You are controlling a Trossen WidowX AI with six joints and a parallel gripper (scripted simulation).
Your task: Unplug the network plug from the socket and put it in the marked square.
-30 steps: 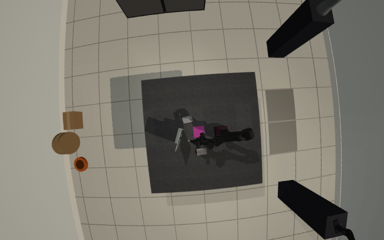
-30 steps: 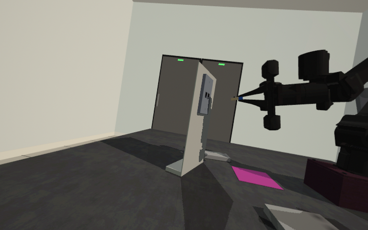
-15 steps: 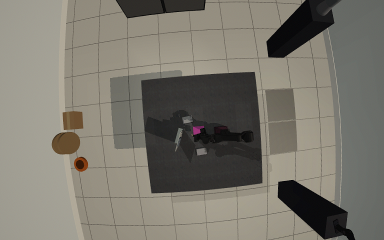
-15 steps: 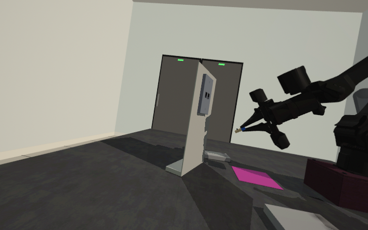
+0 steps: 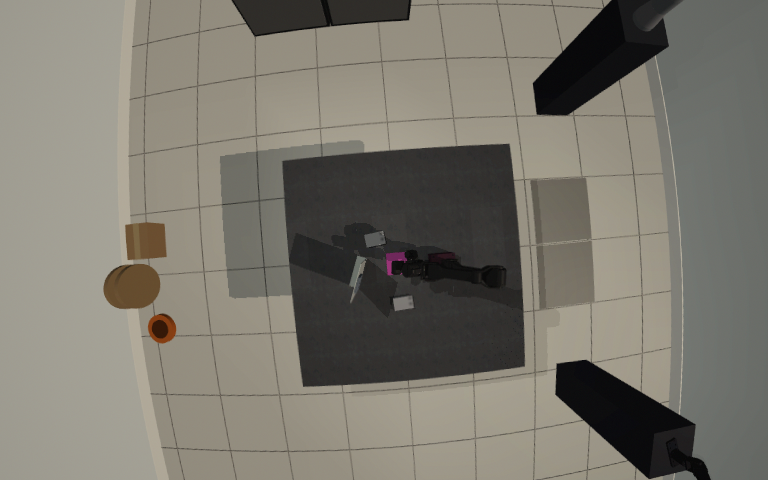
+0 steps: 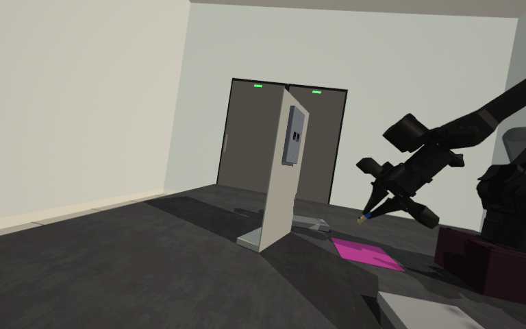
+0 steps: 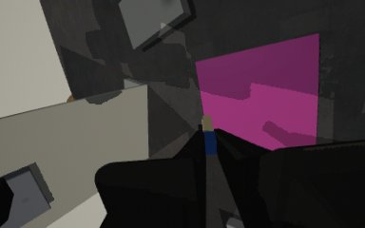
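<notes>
Now: gripper tip 1 cm past the marked square and 8 cm above it. Also, from my gripper tip: network plug (right at my gripper tip); then upright panel (20 cm ahead, 5 cm to the left, 6 cm above).
</notes>
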